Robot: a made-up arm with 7 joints. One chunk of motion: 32 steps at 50 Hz.
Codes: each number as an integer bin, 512 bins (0 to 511) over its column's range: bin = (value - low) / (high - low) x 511, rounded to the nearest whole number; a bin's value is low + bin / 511 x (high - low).
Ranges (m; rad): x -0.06..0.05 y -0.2..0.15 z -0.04..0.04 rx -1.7..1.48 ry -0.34..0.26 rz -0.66..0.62
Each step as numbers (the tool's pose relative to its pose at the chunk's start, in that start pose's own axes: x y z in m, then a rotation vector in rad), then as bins.
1 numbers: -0.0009 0.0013 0.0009 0.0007 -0.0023 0.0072
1 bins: 275 294 261 273 288 266
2 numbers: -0.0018 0.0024 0.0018 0.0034 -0.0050 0.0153
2 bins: 270 296 267 274 285 270
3 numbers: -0.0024 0.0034 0.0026 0.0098 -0.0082 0.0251
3 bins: 268 297 272 275 283 274
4 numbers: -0.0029 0.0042 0.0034 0.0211 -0.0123 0.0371
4 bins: 265 298 277 277 279 278
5 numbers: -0.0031 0.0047 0.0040 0.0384 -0.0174 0.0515
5 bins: 264 299 281 279 275 284
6 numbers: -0.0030 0.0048 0.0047 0.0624 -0.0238 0.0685
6 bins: 265 299 286 283 269 291
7 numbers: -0.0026 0.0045 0.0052 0.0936 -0.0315 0.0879
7 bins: 267 299 289 288 263 299
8 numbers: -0.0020 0.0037 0.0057 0.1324 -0.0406 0.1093
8 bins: 269 297 292 294 255 307
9 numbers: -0.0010 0.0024 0.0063 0.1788 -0.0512 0.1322
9 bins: 274 296 296 302 246 316
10 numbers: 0.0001 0.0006 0.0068 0.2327 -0.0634 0.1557
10 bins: 279 293 299 311 236 326
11 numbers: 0.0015 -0.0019 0.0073 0.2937 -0.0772 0.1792
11 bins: 286 289 302 320 224 335
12 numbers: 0.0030 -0.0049 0.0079 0.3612 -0.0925 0.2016
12 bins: 293 285 306 331 211 344
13 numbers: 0.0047 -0.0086 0.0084 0.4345 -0.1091 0.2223
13 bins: 301 279 309 343 197 352
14 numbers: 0.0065 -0.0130 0.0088 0.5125 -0.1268 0.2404
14 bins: 309 273 312 356 182 359
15 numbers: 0.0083 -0.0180 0.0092 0.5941 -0.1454 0.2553
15 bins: 317 266 314 369 166 365
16 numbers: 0.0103 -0.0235 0.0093 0.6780 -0.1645 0.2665
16 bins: 327 258 315 382 149 370
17 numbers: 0.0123 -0.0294 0.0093 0.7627 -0.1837 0.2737
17 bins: 336 249 315 396 133 373
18 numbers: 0.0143 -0.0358 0.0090 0.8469 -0.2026 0.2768
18 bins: 345 240 313 409 117 374
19 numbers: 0.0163 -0.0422 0.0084 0.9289 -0.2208 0.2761
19 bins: 354 230 309 422 102 374
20 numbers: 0.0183 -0.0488 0.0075 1.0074 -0.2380 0.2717
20 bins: 364 221 303 435 87 372
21 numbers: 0.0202 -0.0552 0.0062 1.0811 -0.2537 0.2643
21 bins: 373 211 295 447 73 369
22 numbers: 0.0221 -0.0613 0.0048 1.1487 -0.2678 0.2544
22 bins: 381 203 286 458 61 365
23 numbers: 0.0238 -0.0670 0.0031 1.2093 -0.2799 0.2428
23 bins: 389 194 275 468 51 360
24 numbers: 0.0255 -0.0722 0.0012 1.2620 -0.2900 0.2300
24 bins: 397 187 263 476 43 355
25 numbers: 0.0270 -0.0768 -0.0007 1.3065 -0.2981 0.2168
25 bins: 404 180 251 483 36 350
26 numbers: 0.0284 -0.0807 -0.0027 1.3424 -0.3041 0.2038
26 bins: 411 174 238 489 31 345
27 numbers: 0.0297 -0.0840 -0.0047 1.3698 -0.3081 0.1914
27 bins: 417 169 225 493 27 340
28 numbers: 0.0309 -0.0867 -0.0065 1.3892 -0.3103 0.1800
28 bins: 422 165 214 496 25 335
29 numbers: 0.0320 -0.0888 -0.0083 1.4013 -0.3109 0.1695
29 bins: 427 162 202 498 25 331
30 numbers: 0.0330 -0.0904 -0.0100 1.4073 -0.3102 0.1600
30 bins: 432 160 192 499 25 327
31 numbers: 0.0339 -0.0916 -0.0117 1.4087 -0.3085 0.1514
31 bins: 436 158 181 500 27 324
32 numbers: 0.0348 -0.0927 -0.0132 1.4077 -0.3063 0.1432
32 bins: 440 157 171 499 29 321
